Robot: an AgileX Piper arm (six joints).
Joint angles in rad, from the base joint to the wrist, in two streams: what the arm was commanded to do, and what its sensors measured. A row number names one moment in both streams.
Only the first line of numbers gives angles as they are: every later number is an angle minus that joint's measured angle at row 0.
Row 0, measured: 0.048 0.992 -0.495 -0.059 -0.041 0.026
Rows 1 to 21, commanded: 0.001 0.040 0.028 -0.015 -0.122 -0.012; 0.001 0.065 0.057 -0.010 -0.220 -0.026; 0.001 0.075 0.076 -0.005 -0.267 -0.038; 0.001 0.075 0.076 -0.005 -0.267 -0.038; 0.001 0.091 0.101 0.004 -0.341 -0.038; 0.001 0.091 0.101 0.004 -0.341 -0.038; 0.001 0.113 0.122 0.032 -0.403 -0.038; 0.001 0.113 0.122 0.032 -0.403 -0.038; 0.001 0.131 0.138 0.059 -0.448 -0.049; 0.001 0.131 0.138 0.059 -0.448 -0.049; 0.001 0.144 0.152 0.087 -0.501 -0.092; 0.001 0.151 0.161 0.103 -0.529 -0.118; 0.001 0.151 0.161 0.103 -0.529 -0.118; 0.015 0.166 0.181 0.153 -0.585 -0.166; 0.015 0.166 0.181 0.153 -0.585 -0.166; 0.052 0.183 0.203 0.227 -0.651 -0.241; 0.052 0.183 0.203 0.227 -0.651 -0.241; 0.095 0.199 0.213 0.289 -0.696 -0.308; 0.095 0.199 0.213 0.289 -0.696 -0.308; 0.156 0.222 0.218 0.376 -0.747 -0.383; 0.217 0.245 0.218 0.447 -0.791 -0.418
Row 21, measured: 0.148 0.222 0.217 0.343 -0.708 -0.341
